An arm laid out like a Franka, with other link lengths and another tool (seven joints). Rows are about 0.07 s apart.
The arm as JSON. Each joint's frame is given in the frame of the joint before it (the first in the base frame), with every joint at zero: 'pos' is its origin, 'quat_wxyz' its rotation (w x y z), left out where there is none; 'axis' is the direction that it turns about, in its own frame. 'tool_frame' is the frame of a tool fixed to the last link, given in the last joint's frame.
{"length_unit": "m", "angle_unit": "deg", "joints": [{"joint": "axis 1", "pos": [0.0, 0.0, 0.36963], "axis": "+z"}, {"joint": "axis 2", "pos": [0.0, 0.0, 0.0], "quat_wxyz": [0.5, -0.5, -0.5, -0.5], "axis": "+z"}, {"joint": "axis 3", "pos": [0.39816, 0.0, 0.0], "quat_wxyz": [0.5, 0.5, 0.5, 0.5], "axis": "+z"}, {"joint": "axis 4", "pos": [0.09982, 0.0, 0.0], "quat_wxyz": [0.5, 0.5, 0.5, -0.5], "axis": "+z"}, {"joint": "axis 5", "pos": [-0.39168, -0.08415, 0.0], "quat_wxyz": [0.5, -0.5, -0.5, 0.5], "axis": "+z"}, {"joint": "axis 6", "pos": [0.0, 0.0, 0.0], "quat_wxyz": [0.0, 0.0, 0.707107, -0.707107], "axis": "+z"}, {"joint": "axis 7", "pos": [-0.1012, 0.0, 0.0], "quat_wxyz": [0.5, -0.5, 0.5, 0.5], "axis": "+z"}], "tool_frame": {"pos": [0.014, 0.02, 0.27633], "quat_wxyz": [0.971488, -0.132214, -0.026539, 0.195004]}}
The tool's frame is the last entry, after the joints.
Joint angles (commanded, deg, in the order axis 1, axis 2, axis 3, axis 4, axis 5, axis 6, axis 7), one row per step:
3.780 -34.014 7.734 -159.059 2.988 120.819 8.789
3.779 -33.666 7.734 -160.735 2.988 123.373 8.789
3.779 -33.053 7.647 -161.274 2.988 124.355 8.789
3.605 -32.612 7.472 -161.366 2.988 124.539 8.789
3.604 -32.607 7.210 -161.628 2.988 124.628 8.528
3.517 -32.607 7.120 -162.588 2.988 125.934 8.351
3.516 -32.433 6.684 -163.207 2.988 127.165 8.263
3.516 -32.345 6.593 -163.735 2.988 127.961 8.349
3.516 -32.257 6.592 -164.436 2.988 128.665 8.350
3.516 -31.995 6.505 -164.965 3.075 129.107 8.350
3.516 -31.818 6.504 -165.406 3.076 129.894 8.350
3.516 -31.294 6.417 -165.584 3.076 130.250 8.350
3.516 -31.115 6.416 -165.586 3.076 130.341 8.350
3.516 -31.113 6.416 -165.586 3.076 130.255 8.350
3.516 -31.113 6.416 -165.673 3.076 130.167 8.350
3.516 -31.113 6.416 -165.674 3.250 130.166 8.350
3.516 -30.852 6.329 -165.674 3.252 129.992 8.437
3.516 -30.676 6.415 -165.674 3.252 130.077 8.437
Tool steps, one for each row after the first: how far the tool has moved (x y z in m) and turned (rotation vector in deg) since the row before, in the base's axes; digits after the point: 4 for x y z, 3 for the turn. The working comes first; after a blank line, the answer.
Tool pose at each row, in the base's axes (x y z in m, rotation vector in deg; the steps are taken from these numbers as rounded here):
0.3236 0.0741 0.3128 139.025 92.794 5.580
0.3231 0.0728 0.3017 138.867 92.535 6.256
0.3230 0.0720 0.2956 139.046 92.528 6.082
0.3230 0.0703 0.2928 139.509 92.305 5.668
0.3216 0.0689 0.2910 139.670 92.457 5.544
0.3204 0.0672 0.2857 139.591 92.322 6.014
0.3216 0.0652 0.2822 139.845 91.884 6.710
0.3212 0.0644 0.2790 139.941 91.607 6.943
0.3187 0.0635 0.2743 139.978 91.595 6.818
0.3161 0.0627 0.2695 140.302 91.568 6.421
0.3159 0.0624 0.2665 140.248 91.490 6.637
0.3153 0.0619 0.2629 140.482 91.545 6.227
0.3154 0.0620 0.2621 140.521 91.583 6.118
0.3150 0.0619 0.2619 140.553 91.613 6.004
0.3138 0.0617 0.2611 140.616 91.667 5.773
0.3138 0.0621 0.2611 140.809 91.562 5.838
0.3125 0.0616 0.2594 141.129 91.532 5.288
0.3125 0.0620 0.2585 141.075 91.646 5.155

-0.0005 -0.0013 -0.0111 0.055 -0.533 -0.043
-0.0001 -0.0008 -0.0061 0.055 0.173 -0.080
0.0000 -0.0017 -0.0028 0.076 0.354 -0.322
-0.0014 -0.0014 -0.0018 0.127 0.194 0.023
-0.0012 -0.0017 -0.0053 0.077 -0.340 -0.016
0.0012 -0.0020 -0.0035 0.287 -0.420 -0.290
-0.0004 -0.0008 -0.0032 0.053 -0.181 -0.177
-0.0025 -0.0009 -0.0047 -0.028 0.081 -0.029
-0.0026 -0.0008 -0.0048 0.064 0.353 -0.155
-0.0002 -0.0003 -0.0030 0.016 -0.169 -0.011
-0.0006 -0.0005 -0.0036 0.028 0.348 -0.078
0.0001 0.0001 -0.0008 0.000 0.090 0.001
-0.0004 -0.0001 -0.0002 -0.010 0.087 -0.002
-0.0012 -0.0002 -0.0008 -0.024 0.173 -0.007
0.0000 0.0004 0.0000 0.123 0.014 -0.122
-0.0013 -0.0005 -0.0017 0.003 0.434 -0.166
0.0000 0.0004 -0.0009 -0.045 0.088 0.075

